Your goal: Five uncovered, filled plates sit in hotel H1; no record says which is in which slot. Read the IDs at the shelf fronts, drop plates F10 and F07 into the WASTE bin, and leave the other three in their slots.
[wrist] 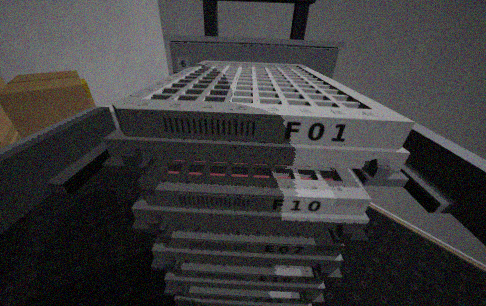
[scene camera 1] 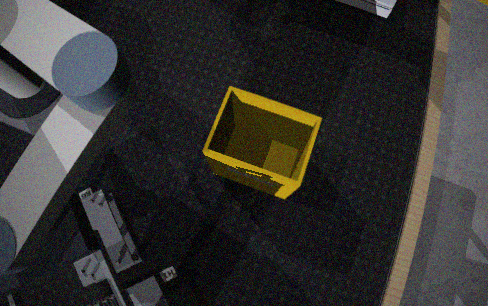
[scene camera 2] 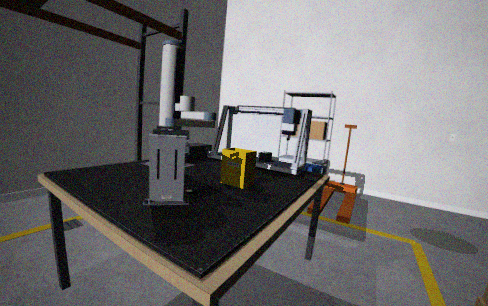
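Pixels of known places: gripper, between the fingertips: (wrist: 250, 129); arm's base, origin of its link: (scene camera 1: 32, 75).
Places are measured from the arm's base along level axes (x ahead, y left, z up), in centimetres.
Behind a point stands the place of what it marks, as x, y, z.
In the wrist view, hotel H1 (wrist: 350, 156) @[45.6, -40.4, 26.9] holds plates stacked one above another. The top plate reads F01 (wrist: 315, 131) @[46.5, -39.7, 27.5], below it is plate F10 (wrist: 295, 205) @[46.5, -39.7, 24.7], and the third is plate F07 (wrist: 283, 248) @[46.5, -39.7, 21.9]. The lower labels are too dark to read. Plate F10 shows reddish wells. My gripper (wrist: 250, 129) @[51.2, -41.9, 25.1] is open, one finger on each side of the upper plates, with nothing held; exact finger height is unclear. The yellow WASTE bin (scene camera 1: 276, 107) @[65.2, 2.7, 20.3] (scene camera 2: 247, 170) @[72.6, -5.6, 11.2] stands upright with its top open. The H1 tag (scene camera 1: 169, 274) @[54.9, -31.8, 1.3] shows at the bottom of scene camera 1.
A grey nest with pegs (scene camera 1: 107, 220) @[40.3, -25.4, 7.3] lies beside the hotel. The arm's blue-capped joint (scene camera 1: 85, 63) @[44.8, -7.3, 41.4] is left of the bin. A gantry frame (scene camera 2: 260, 109) @[42.1, 62.2, 49.3] stands behind the bin. A tall grey slotted box (scene camera 2: 167, 170) @[59.2, -49.1, 15.3] is at the table's near left. The wooden table edge (scene camera 1: 412, 220) @[102.7, -4.1, 0.0] lies right.
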